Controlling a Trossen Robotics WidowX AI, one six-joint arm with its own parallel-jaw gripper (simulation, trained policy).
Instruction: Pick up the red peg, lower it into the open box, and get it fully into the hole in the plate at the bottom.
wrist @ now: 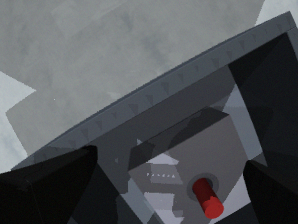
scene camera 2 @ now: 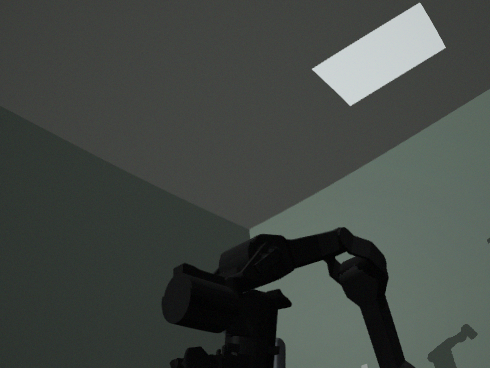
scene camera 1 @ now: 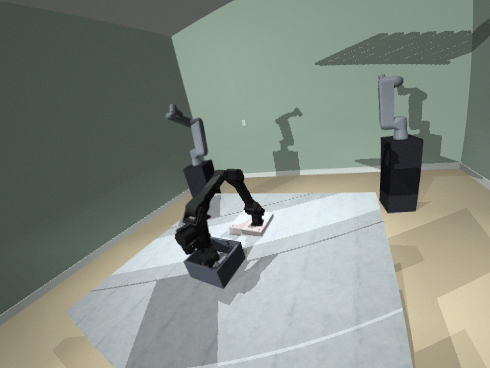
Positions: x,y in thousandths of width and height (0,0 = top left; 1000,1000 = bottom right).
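Note:
My gripper (wrist: 576,721). Dark box (scene camera 1: 450,754), also (wrist: 817,342); out of frame in scene camera 2. Red peg (wrist: 700,891); out of frame in scene camera 2.

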